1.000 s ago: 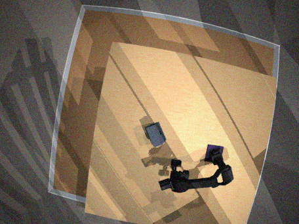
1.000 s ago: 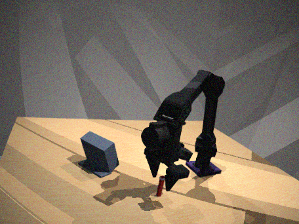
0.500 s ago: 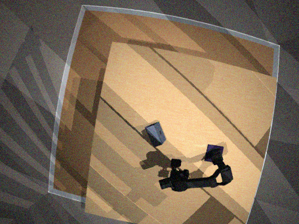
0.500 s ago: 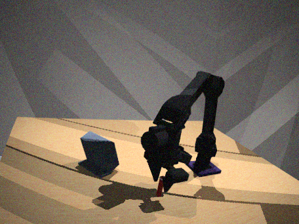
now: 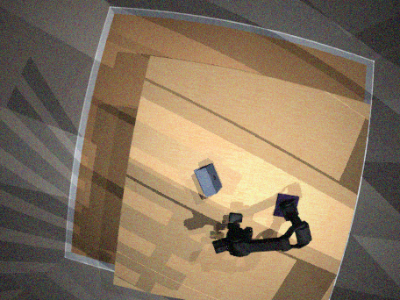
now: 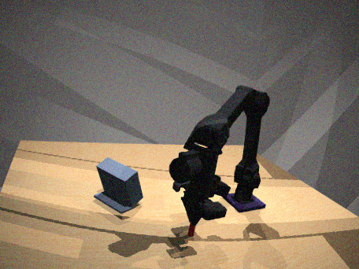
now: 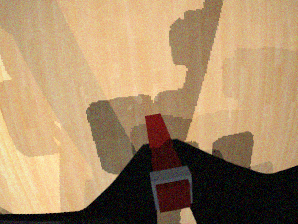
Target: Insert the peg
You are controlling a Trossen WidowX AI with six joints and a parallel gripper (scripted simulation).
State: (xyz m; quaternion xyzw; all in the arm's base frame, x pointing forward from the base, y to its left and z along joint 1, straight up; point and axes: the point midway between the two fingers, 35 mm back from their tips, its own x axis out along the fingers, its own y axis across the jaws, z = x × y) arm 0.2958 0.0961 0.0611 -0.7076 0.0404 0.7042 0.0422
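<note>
My gripper tip is 110 mm short of the panel, 250 mm to the left of it and 30 mm below it. From my gripper tip the other things lie so: red peg (20 mm above).
</note>
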